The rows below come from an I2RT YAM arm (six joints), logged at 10 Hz.
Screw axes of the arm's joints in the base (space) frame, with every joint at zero. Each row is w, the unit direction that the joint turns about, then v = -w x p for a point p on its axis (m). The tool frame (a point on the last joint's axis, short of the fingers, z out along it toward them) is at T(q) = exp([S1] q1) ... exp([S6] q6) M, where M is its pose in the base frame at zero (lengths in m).
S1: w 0 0 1 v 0 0 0
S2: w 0 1 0 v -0.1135 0 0.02
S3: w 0 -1 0 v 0.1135 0 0.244
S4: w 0 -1 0 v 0.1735 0 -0.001
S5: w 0 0 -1 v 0 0.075 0
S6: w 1 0 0 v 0 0.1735 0
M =
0 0 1 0.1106
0 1 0 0
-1 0 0 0.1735
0 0 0 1
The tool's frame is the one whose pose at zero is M.
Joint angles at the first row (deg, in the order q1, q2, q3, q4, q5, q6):
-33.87, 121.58, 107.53, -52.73, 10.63, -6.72
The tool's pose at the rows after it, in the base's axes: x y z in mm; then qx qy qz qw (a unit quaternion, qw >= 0):
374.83, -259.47, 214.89, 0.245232, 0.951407, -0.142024, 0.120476
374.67, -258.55, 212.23, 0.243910, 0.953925, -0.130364, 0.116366
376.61, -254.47, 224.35, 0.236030, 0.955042, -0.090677, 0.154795
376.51, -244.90, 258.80, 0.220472, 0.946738, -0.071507, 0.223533
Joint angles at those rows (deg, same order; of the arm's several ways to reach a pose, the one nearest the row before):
-33.87, 124.33, 107.52, -54.43, 10.63, -6.72
-33.87, 124.62, 107.53, -55.09, 9.52, -6.68
-33.76, 123.13, 107.66, -54.17, 3.68, -6.66
-33.12, 118.80, 107.66, -51.72, -1.04, -6.66

